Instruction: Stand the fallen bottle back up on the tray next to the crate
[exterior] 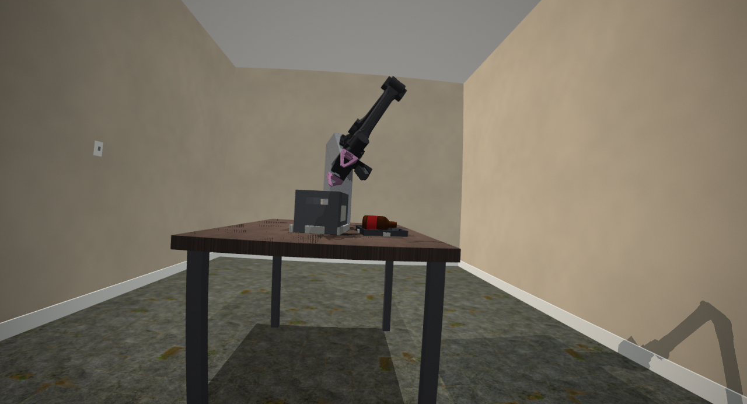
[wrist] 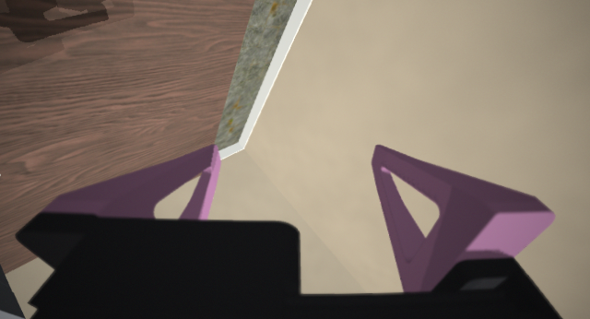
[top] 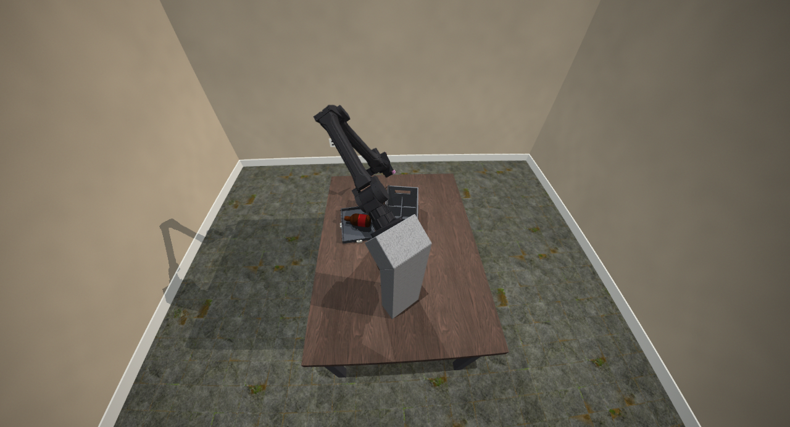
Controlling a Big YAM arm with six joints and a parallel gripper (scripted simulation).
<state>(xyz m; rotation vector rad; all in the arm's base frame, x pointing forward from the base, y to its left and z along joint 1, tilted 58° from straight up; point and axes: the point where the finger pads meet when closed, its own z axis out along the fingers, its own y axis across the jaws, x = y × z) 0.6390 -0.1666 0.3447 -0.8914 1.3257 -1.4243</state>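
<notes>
Now: the brown bottle 300 mm behind my hand, 180 mm below it and 170 mm to the left of it. The rest, counted from my hand: dark grey tray (310 mm behind, 210 mm below, 170 mm to the left); dark crate (280 mm behind, 140 mm below, 90 mm to the right).
</notes>
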